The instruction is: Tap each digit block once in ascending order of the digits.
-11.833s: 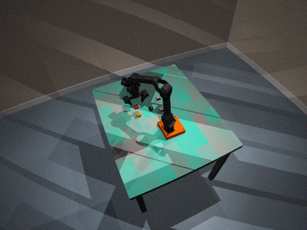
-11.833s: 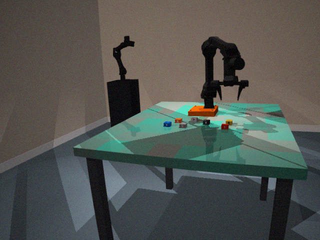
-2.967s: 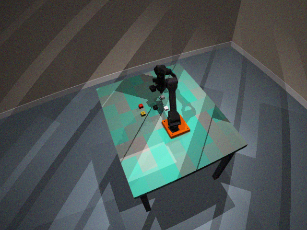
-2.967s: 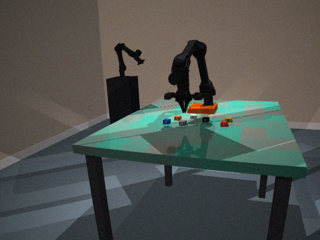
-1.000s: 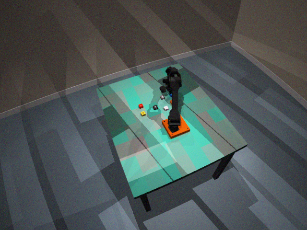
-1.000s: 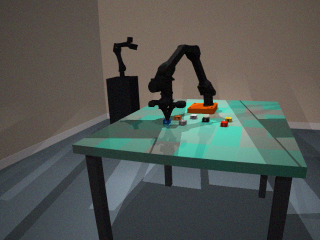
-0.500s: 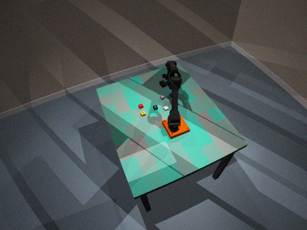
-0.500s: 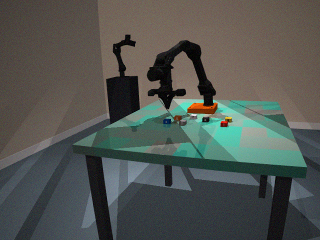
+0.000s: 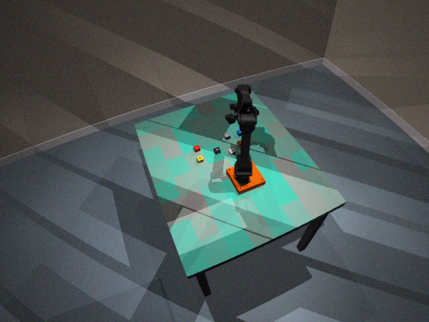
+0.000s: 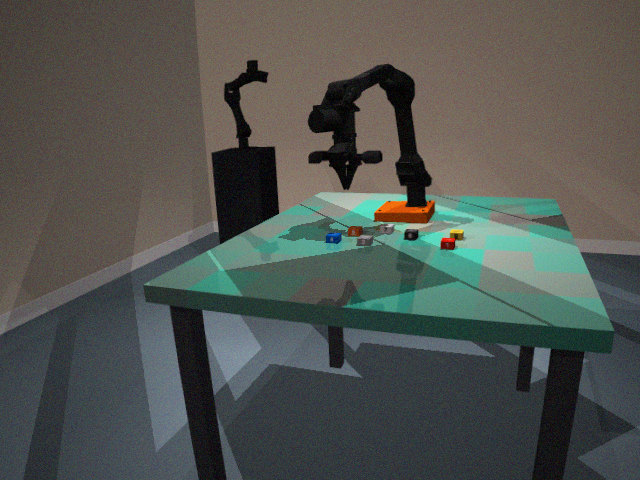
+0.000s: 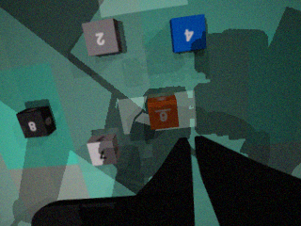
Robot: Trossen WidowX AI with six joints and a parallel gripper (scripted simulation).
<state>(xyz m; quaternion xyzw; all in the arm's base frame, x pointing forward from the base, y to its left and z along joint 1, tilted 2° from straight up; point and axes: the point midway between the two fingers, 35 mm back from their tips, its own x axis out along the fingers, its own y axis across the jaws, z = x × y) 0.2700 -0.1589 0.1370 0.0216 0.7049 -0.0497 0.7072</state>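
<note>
My gripper tip is now 20 mm past the orange block, 20 mm to the right of it and 120 mm above it. From my gripper tip the other things lie so: blue block 60 mm ahead, 30 mm to the right, 120 mm below; white block 50 mm behind, 100 mm to the left, 120 mm below; grey block 70 mm ahead, 60 mm to the left, 120 mm below.
</note>
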